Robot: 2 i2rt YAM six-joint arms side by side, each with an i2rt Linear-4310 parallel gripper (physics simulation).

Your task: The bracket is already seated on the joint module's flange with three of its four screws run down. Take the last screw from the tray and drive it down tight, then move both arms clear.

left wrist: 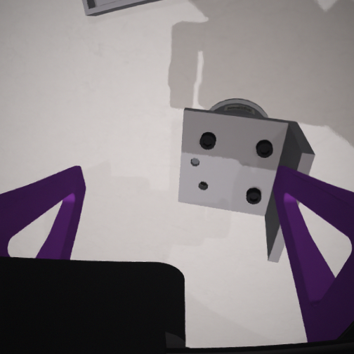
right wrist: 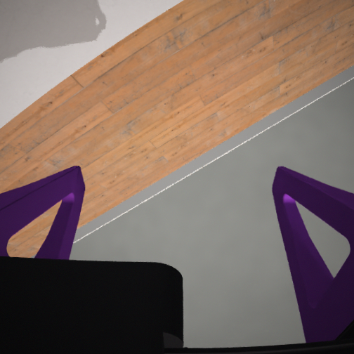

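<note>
The grey bracket [left wrist: 227,172] sits on the joint module [left wrist: 240,104], whose round rim shows behind the plate in the left wrist view. Three black screw heads [left wrist: 207,141] [left wrist: 264,148] [left wrist: 254,195] stand in the plate. Two small holes [left wrist: 195,162] [left wrist: 203,185] show at its left side. A corner of the grey tray [left wrist: 120,8] shows at the top edge; the last screw does not show. My left gripper [left wrist: 179,176] is open and empty, its right finger overlapping the bracket's upright wall in view. My right gripper [right wrist: 178,176] is open and empty, away from the bracket.
The light table top [left wrist: 125,90] [right wrist: 30,85] lies under the parts, with arm shadows across it. In the right wrist view, the table's curved edge borders a wooden floor [right wrist: 165,110], and a grey floor area [right wrist: 200,240] lies beyond a thin white line.
</note>
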